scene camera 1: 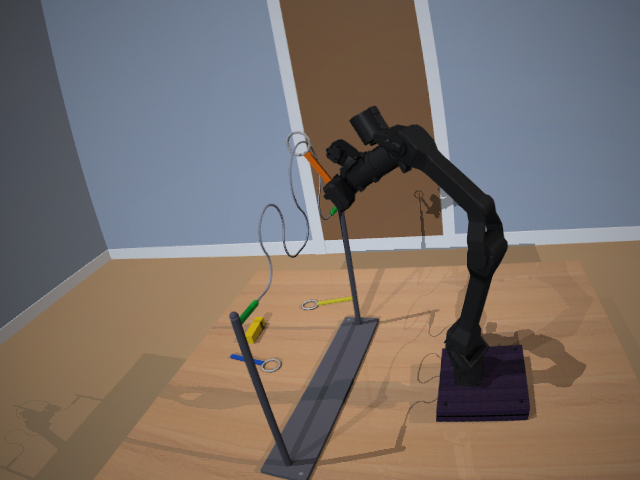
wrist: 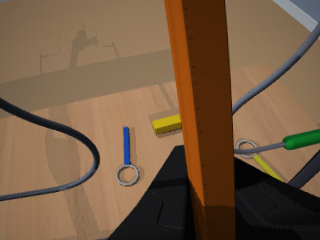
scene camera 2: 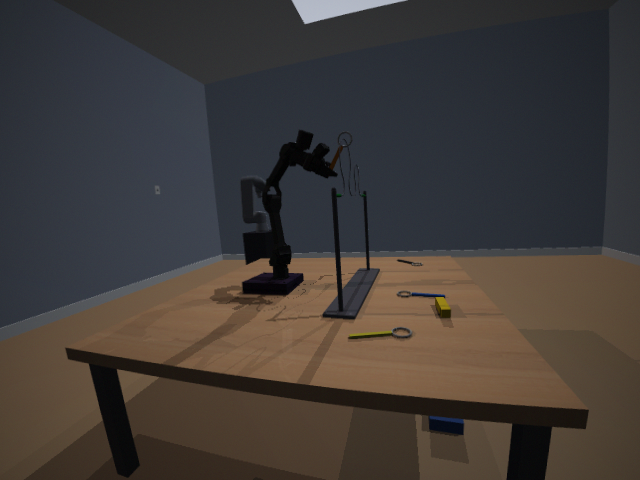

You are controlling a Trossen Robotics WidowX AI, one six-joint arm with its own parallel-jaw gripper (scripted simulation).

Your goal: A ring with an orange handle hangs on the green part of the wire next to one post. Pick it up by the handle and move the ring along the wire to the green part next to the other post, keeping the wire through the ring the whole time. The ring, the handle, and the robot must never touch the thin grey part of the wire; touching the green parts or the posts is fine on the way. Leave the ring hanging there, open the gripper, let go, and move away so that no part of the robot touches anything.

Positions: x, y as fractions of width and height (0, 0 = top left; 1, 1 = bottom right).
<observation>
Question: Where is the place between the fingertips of the gripper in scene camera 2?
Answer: At 0.53, 0.37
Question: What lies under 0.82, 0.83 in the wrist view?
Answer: The gripper.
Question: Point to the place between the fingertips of the gripper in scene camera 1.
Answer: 0.51, 0.41
</observation>
